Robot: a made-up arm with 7 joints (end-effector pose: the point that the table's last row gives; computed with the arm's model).
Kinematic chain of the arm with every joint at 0, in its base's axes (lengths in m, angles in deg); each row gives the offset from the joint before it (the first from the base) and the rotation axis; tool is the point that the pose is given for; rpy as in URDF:
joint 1: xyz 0 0 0.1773 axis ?
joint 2: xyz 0 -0.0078 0.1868 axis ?
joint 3: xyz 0 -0.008 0.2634 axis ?
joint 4: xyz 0 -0.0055 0.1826 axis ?
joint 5: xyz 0 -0.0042 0.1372 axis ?
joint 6: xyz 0 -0.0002 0.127 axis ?
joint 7: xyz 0 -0.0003 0.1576 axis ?
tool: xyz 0 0 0 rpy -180 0 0
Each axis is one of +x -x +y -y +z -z.
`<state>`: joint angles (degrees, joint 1 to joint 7).
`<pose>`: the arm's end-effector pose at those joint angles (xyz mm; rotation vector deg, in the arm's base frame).
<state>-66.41 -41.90 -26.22 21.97 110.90 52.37 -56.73</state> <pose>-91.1 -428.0 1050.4 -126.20 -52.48 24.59</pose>
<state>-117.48 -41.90 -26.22 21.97 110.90 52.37 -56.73</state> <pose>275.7 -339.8 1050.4 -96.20 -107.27 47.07</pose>
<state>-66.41 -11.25 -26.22 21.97 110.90 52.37 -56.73</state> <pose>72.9 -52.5 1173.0 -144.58 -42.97 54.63</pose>
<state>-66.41 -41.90 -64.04 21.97 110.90 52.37 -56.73</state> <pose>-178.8 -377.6 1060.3 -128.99 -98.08 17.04</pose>
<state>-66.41 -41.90 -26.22 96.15 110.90 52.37 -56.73</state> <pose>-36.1 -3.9 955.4 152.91 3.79 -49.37</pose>
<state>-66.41 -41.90 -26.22 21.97 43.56 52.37 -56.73</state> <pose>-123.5 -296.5 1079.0 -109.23 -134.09 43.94</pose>
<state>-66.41 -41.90 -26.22 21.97 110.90 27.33 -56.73</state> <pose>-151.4 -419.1 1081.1 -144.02 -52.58 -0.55</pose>
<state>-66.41 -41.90 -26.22 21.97 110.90 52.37 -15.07</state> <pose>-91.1 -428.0 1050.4 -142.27 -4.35 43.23</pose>
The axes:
joint 1: -z
joint 2: +y
joint 3: -z
joint 4: +y
joint 5: -z
joint 6: +y
joint 7: -z

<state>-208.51 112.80 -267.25 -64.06 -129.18 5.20 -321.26</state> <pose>-322.6 -592.0 104.4 -70.23 39.73 66.32</pose>
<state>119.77 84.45 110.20 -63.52 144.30 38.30 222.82</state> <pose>43.9 -660.9 347.5 41.68 -90.84 -74.22</pose>
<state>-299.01 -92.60 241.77 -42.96 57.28 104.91 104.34</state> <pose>-354.0 572.5 499.2 53.69 -104.14 17.40</pose>
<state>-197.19 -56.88 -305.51 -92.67 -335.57 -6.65 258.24</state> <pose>551.8 -168.6 382.0 -21.88 -58.94 -74.78</pose>
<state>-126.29 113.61 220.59 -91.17 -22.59 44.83 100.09</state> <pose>0.5 483.3 -96.2 47.64 45.05 -117.54</pose>
